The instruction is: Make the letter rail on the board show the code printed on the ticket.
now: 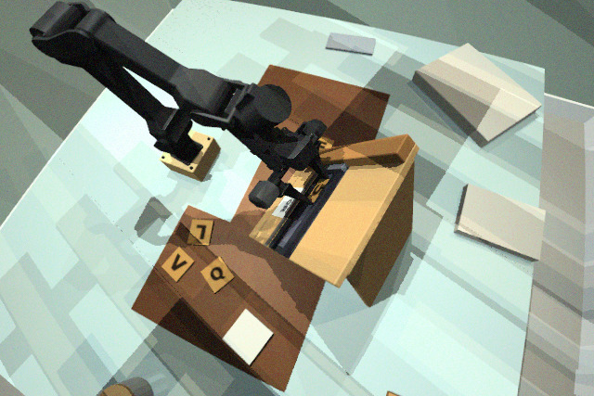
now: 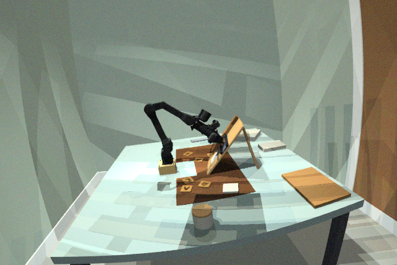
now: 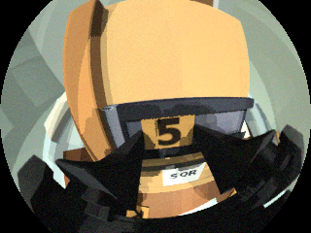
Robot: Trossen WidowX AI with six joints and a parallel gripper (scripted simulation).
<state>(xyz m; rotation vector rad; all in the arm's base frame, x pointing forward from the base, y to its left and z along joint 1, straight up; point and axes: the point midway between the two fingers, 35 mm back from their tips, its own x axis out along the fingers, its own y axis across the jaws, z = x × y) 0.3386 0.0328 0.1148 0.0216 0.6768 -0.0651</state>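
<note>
The white ticket lies 60 mm behind my gripper tip, 30 mm to the right of it and 90 mm below it. Round my gripper tip: s tile right at my gripper tip; brown mat 160 mm behind, 150 mm below; k tile 170 mm behind, 100 mm to the left, 150 mm below.
</note>
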